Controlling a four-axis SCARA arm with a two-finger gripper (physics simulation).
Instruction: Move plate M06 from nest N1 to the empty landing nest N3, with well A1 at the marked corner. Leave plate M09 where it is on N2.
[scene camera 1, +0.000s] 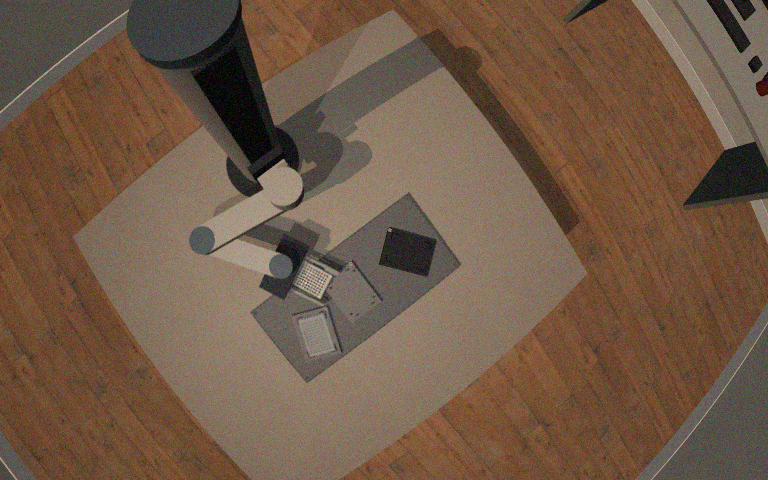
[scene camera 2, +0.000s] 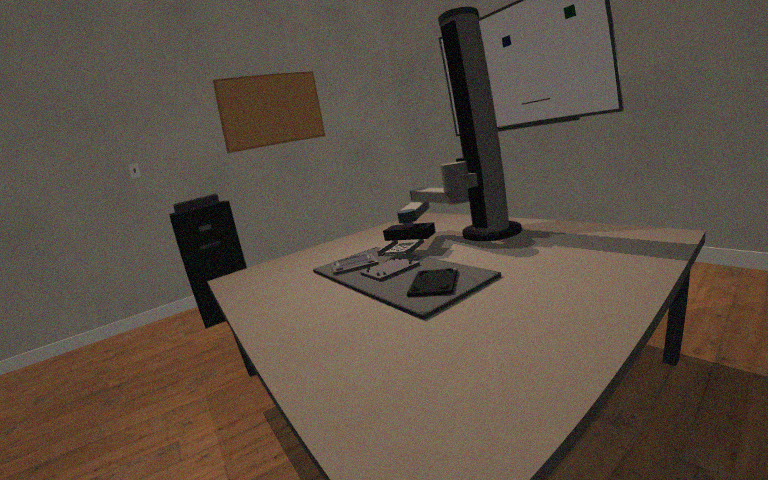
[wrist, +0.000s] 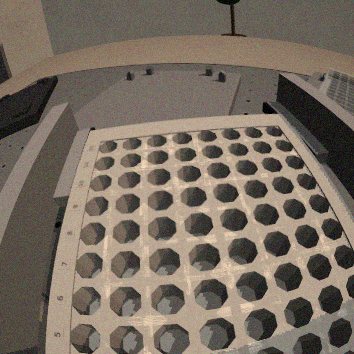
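Note:
My gripper (scene camera 1: 320, 281) (scene camera 2: 402, 248) (wrist: 179, 99) is shut on a white well plate, which I take for M06 (scene camera 1: 312, 278) (scene camera 2: 403, 246) (wrist: 179, 212). The plate is held level above the board, overlapping the edge of a bare light grey nest (scene camera 1: 353, 291) (scene camera 2: 389, 270) (wrist: 170, 95) in the overhead view. A black nest (scene camera 1: 407, 251) (scene camera 2: 433, 281) (wrist: 30, 102) holds no plate and has a pale dot at one corner. Another plate, apparently M09 (scene camera 1: 317, 333) (scene camera 2: 353, 262) (wrist: 342, 87), sits in a nest at the other end. Nest labels cannot be read.
The nests stand on a dark grey board (scene camera 1: 305, 362) (scene camera 2: 424, 311) on the beige table (scene camera 1: 453, 350) (scene camera 2: 424, 384). The arm column (scene camera 1: 203, 90) (scene camera 2: 484, 124) stands behind the board. Small upright pins rise from the light grey nest.

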